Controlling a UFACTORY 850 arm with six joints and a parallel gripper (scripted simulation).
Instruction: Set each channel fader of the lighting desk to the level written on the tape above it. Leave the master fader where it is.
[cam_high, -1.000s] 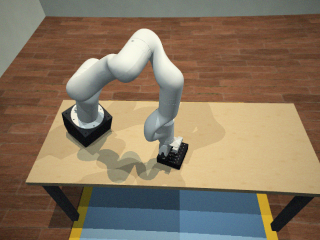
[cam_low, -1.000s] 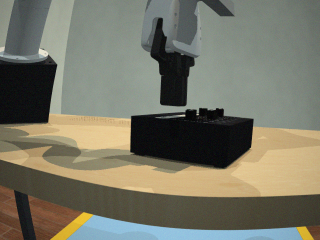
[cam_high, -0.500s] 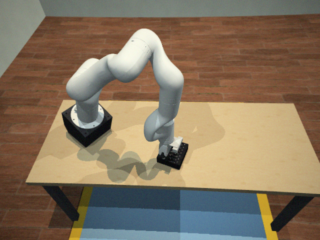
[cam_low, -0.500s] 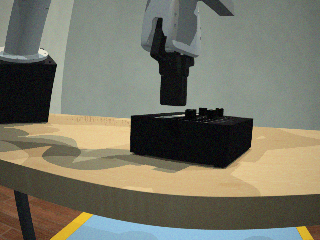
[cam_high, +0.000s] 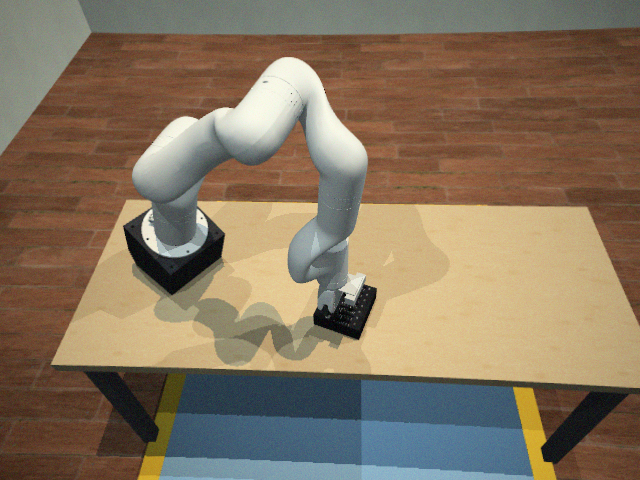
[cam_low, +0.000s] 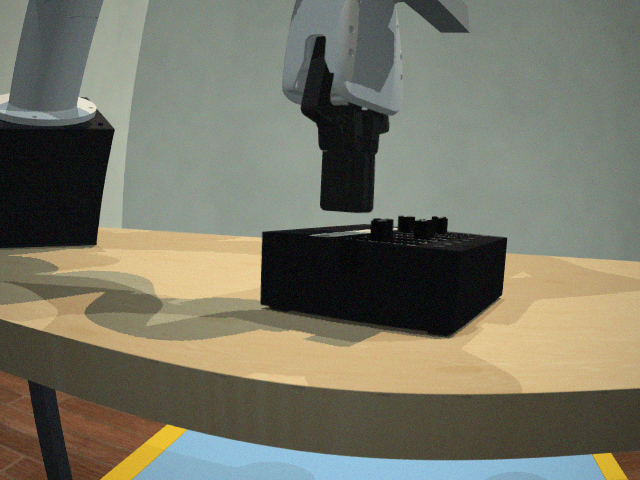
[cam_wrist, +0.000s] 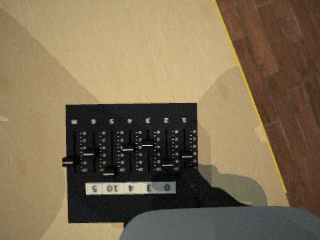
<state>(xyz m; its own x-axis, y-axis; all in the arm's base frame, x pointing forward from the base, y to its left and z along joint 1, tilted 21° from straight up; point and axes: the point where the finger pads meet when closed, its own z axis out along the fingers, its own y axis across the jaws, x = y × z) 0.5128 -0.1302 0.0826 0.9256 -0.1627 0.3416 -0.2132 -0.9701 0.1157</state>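
The master fader lies 5 cm ahead of my hand, 13 cm to the left of it and 3 cm below it.
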